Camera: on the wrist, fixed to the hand. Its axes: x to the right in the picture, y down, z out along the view.
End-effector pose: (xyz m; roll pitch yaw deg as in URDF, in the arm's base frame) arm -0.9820 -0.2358 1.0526 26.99 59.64 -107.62
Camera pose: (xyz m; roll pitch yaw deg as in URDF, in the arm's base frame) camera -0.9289 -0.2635 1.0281 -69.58 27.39 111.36
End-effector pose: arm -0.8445 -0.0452 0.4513 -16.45 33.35 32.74
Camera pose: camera -0.8678 -0.0121 0.4008 -31.68 11.99 -61.91
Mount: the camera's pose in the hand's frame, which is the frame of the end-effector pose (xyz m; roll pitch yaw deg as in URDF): 0.0264 0.0510 -0.0299 3.38 28.97 -86.85
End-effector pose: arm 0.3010 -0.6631 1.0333 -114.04 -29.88 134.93
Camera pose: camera 0.3068 -0.6008 1.0166 82.51 -62.47 -34.29
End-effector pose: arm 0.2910 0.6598 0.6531 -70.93 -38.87 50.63
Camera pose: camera 0.3361 0.6965 0.6245 47.95 -33.35 -66.54
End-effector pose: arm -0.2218 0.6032 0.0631 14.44 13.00 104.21
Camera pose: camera -0.2823 0.6106 0.0413 -13.37 42.85 5.76
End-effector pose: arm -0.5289 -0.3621 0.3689 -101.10 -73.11 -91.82
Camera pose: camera -0.5696 -0.4109 0.3813 86.44 -18.79 107.11
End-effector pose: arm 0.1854 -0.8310 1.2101 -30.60 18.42 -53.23
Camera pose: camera 0.2136 -0.8208 1.1527 -16.62 -0.64 -140.11
